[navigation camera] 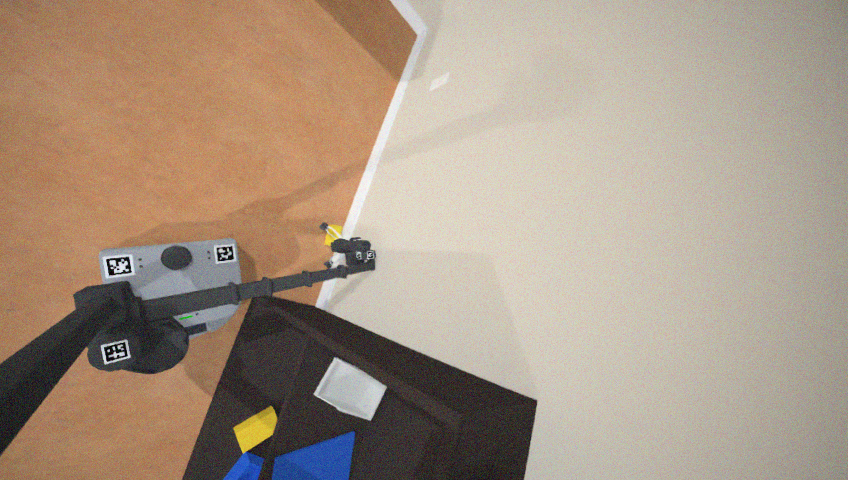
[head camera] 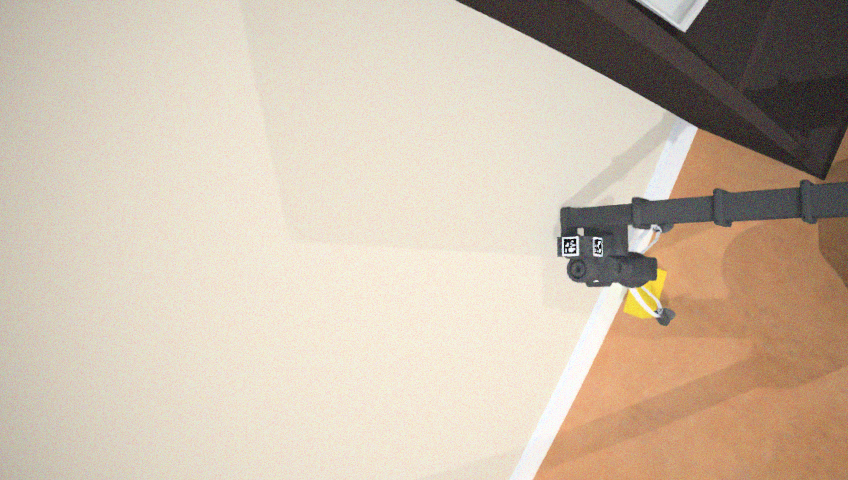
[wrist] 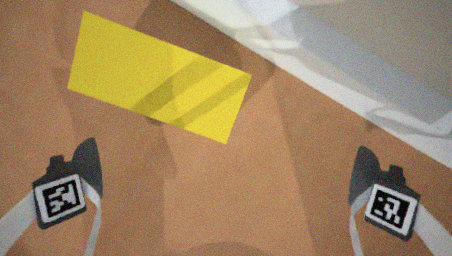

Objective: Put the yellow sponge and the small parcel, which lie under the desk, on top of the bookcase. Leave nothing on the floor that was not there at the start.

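Seen in the pictures: gripper, fingertip midpoint: [navigation camera: 324, 245] [head camera: 668, 270] [wrist: 226, 162]; robot's base, origin of the base link: [navigation camera: 176, 256].
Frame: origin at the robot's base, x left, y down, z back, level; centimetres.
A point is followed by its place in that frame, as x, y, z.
Observation:
A yellow block [head camera: 635, 308] {-60.8, -6.2, -5.4} [navigation camera: 328, 239] {-57.0, -3.5, -0.3} [wrist: 155, 75] {-60.3, -6.2, -2.2} lies on the floor beside the skirting; it could be the sponge, but the views do not settle this. My gripper [head camera: 662, 272] {-54.3, -4.2, 2.2} [navigation camera: 326, 245] {-54.3, -4.2, 2.2} [wrist: 226, 162] {-54.3, -4.2, 2.2} is open, its fingers wide apart with bare floor between the tips in the wrist view. The block lies beyond the tips there, nearer the left finger; the wrist partly covers it in the head view. A dark brown piece of furniture [head camera: 624, 77] {-40.7, -50.9, 27.5} [navigation camera: 476, 395] {-33.7, -101.3, 23.8}, possibly the bookcase, stands beside the arm. I cannot identify the parcel or the desk.
The furniture holds a white box or tray [head camera: 675, 11] {-28.4, -62.4, 30.0} [navigation camera: 351, 389] {-31.2, -62.4, 38.3}, another yellow block [navigation camera: 255, 429] {-13.9, -14.5, 67.8} and blue things [navigation camera: 318, 457] {-20.0, -62.0, 51.8}. Its corner is close to the extended arm [head camera: 761, 205] {-26.3, -38.6, 10.3} [navigation camera: 285, 282] {-25.0, -38.6, 10.0}. The pale wall [head camera: 238, 356] {-70.8, -89.8, -8.8} [navigation camera: 654, 237] {-66.0, -123.3, 0.4} rises right behind the floor block.

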